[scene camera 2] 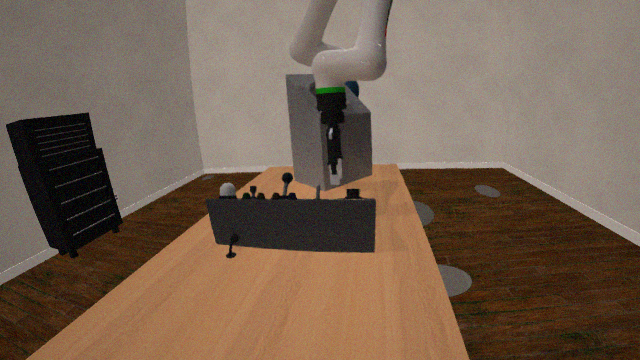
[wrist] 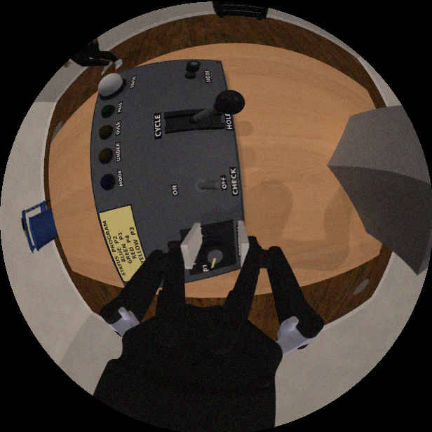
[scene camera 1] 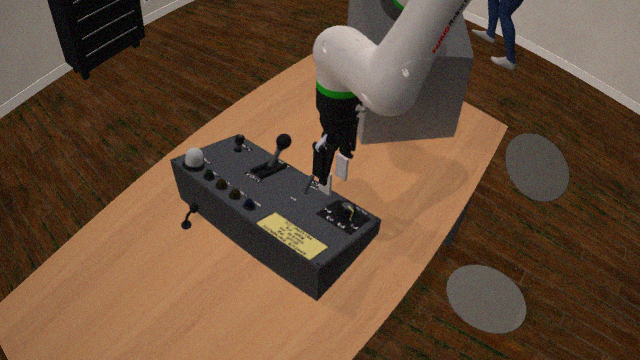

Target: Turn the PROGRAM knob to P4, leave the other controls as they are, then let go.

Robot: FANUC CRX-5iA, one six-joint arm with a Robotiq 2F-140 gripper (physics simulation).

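Frame: origin at the arm's base, x back, y right, z up, level; metres.
Where they show: gripper, fingertip midpoint: (scene camera 2: 336, 181) (scene camera 1: 333, 184); arm's base, origin of the base link: (scene camera 1: 403, 4).
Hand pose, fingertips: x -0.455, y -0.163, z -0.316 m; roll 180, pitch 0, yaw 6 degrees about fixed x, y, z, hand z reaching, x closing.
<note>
Each offset is from my fingertips to the top centre of the thing. "spot": to the spot under its first point.
The PROGRAM knob @[dx -0.012, dy -0.058, dz -0.015 m] (scene camera 1: 348, 209) (scene camera 2: 353, 193) (wrist: 215, 256) is dark and round, with a yellow pointer line, near one end of the dark control panel (scene camera 1: 240, 234) (scene camera 2: 290, 225) (wrist: 150, 165). In the wrist view its line points down, close to the P1 label; the P4 label is hidden there by a finger pad. My gripper (scene camera 1: 333, 176) (scene camera 2: 336, 172) (wrist: 219, 231) is partly open and empty. It hangs above the panel's back edge, apart from the knob. In the wrist view the knob shows between the two pale finger pads, further below.
The CHECK toggle @[dx -0.019, dy +0.062, dz -0.014 m] (scene camera 1: 309, 185) (scene camera 2: 318, 192) (wrist: 207, 185) leans towards OFF beside the knob plate. The tall CYCLE lever @[dx +0.012, dy +0.187, dz +0.024 m] (scene camera 1: 283, 141) (scene camera 2: 287, 178) (wrist: 230, 102) leans towards HOLD. A white dome @[spot: dx -0.220, dy +0.270, dz +0.043 m] (scene camera 1: 194, 158) (scene camera 2: 227, 190) (wrist: 110, 85) and a yellow note @[spot: dx -0.175, dy -0.048, dz +0.005 m] (scene camera 1: 292, 236) (wrist: 120, 240) are on the panel.
</note>
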